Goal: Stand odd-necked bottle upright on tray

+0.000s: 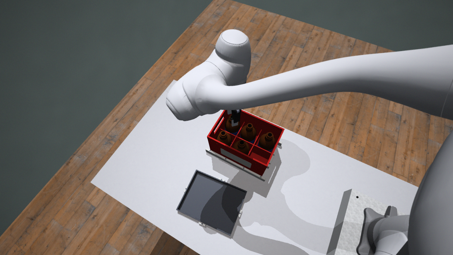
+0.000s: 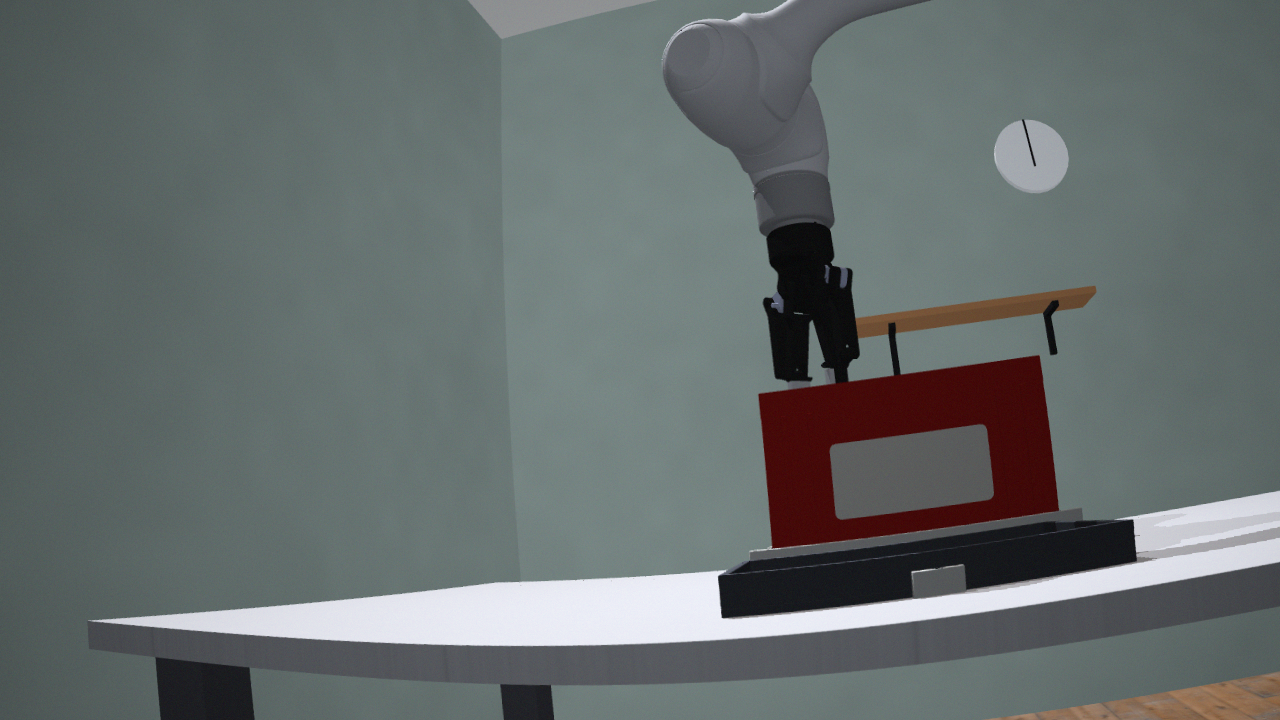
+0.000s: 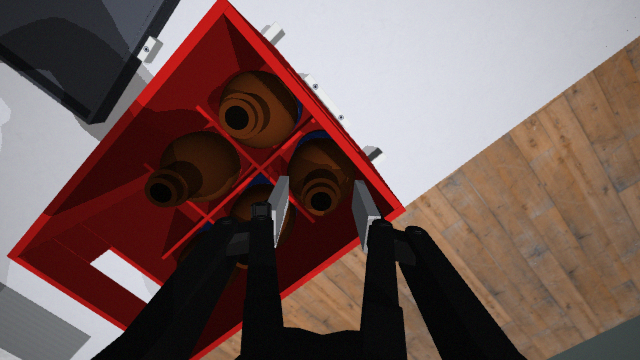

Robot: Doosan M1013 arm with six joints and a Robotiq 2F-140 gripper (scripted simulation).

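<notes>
The crate lies 9 cm behind my hand, 5 cm to the left of it and 9 cm below it. Also, from my hand: dark tray: 7 cm behind, 34 cm to the left, 16 cm below.
</notes>
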